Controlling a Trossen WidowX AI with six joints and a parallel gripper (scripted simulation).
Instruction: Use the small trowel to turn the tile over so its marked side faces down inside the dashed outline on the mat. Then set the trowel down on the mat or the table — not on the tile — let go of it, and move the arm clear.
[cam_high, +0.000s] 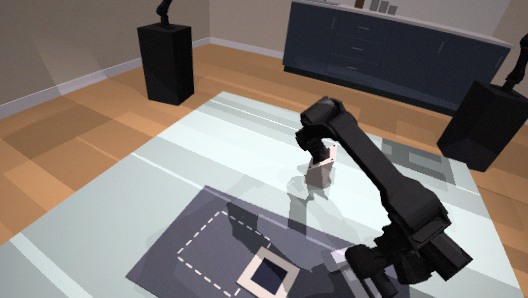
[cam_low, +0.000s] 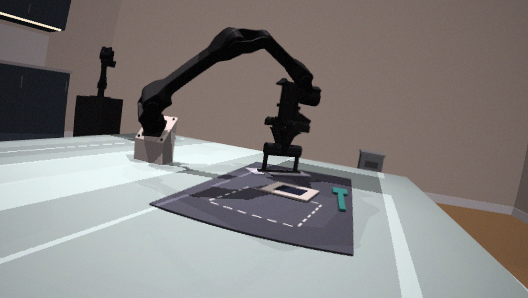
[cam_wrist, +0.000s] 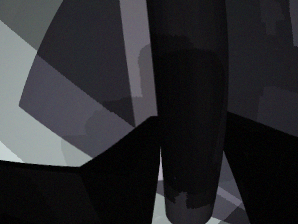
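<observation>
My gripper tip is 20 mm short of the trowel, 10 mm to the right of it and 30 mm above it. Also, from my gripper tip: dark mat: 30 mm ahead, 210 mm to the right, 80 mm below; then teal t-shaped piece: 170 mm ahead, 210 mm to the right, 60 mm below; then square peach tile: 50 mm ahead, 230 mm to the right, 60 mm below.
</observation>
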